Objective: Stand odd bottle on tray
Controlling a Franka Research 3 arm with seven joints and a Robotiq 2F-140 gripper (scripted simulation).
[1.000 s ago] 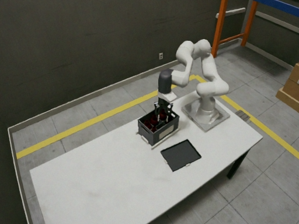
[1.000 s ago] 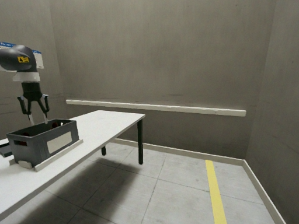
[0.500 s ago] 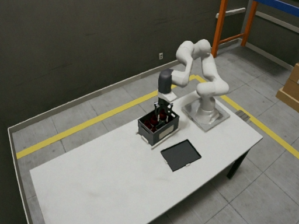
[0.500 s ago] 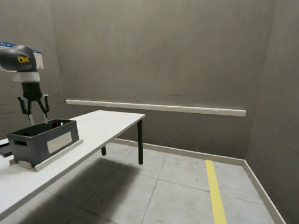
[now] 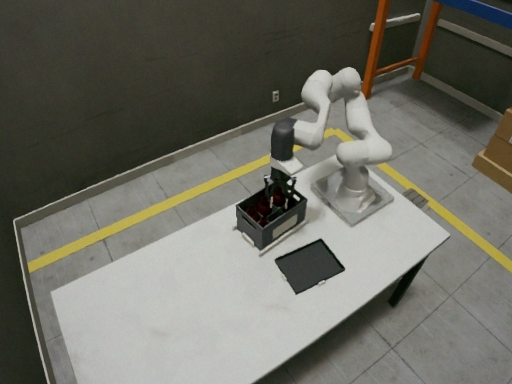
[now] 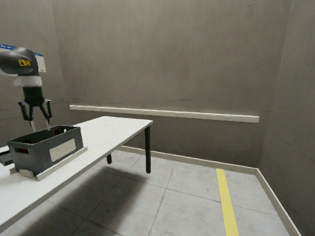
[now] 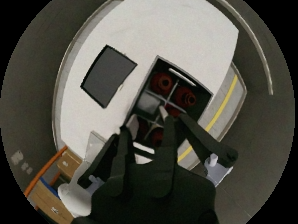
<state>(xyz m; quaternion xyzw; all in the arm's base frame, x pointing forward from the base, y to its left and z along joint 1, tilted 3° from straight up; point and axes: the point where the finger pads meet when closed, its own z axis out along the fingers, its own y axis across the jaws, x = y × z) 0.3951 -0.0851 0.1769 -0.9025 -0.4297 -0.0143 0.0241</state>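
Now: the dark grey crate 40 mm to the right of my hand and 130 mm below it. Also, from my hand: flat black tray: 240 mm to the left, 200 mm below.
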